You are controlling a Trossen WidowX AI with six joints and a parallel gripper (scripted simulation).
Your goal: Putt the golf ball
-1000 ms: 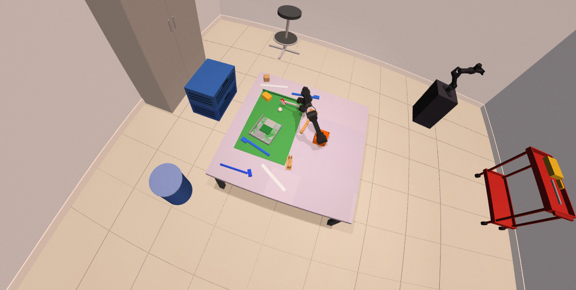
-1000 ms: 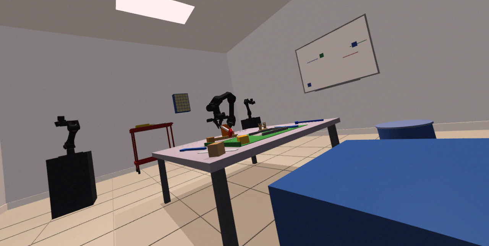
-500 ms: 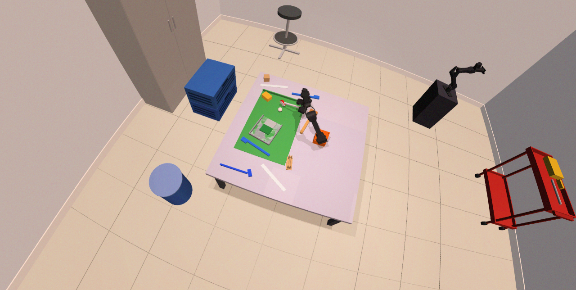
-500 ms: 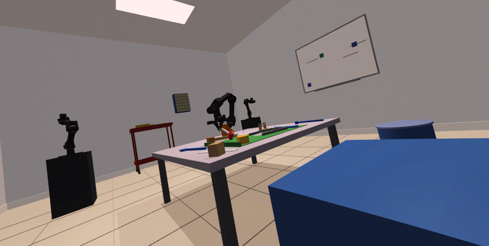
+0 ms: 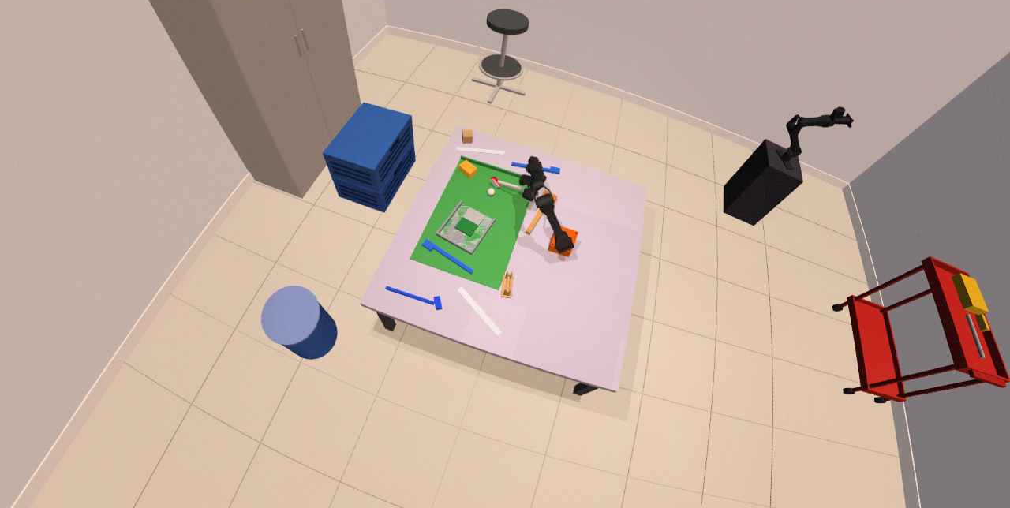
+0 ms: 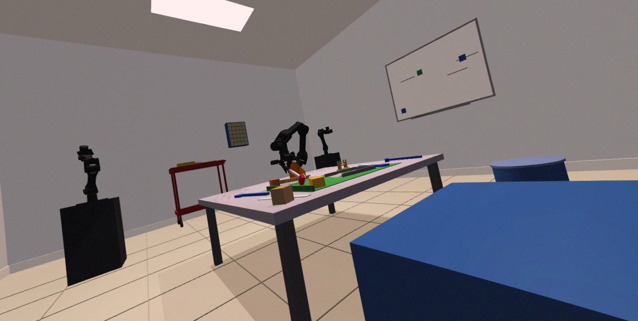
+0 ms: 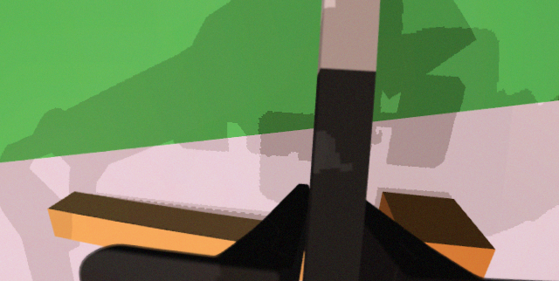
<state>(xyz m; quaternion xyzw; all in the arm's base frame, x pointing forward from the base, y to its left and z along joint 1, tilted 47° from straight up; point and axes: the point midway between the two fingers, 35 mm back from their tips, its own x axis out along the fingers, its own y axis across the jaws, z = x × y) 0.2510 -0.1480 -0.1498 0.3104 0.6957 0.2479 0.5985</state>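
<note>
Right now my gripper tip is 120 mm short of the red putter, 10 mm to the left of it and 10 mm above it. The rest, counted from my gripper tip: tan cube (520 mm ahead, 290 mm to the right, 50 mm below); then white golf ball (230 mm ahead, 40 mm to the left, 50 mm below); then orange block (410 mm ahead, 60 mm to the right, 50 mm below).
</note>
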